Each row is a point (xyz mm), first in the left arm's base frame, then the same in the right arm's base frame.
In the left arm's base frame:
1: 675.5 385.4 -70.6
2: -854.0 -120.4 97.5
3: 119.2 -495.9 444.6
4: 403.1 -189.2 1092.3
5: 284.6 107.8 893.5
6: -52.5 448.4 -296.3
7: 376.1 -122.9 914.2
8: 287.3 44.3 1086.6
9: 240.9 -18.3 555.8
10: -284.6 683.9 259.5
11: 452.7 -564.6 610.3
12: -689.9 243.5 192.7
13: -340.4 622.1 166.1
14: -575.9 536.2 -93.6
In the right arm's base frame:
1: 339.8 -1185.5 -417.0
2: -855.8 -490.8 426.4
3: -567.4 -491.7 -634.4
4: -812.2 -1082.9 -1064.3
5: -682.4 -1244.5 -750.0
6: 57.2 -1003.7 270.0
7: -683.7 -1065.3 -922.8
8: -837.1 -1265.7 -880.2
9: -481.9 -987.7 -589.7
10: -461.0 -1389.8 243.9
11: -492.0 -564.4 -998.4
12: -753.1 -887.4 401.8
13: -438.5 -1285.9 309.8
14: -410.7 -1057.3 587.7

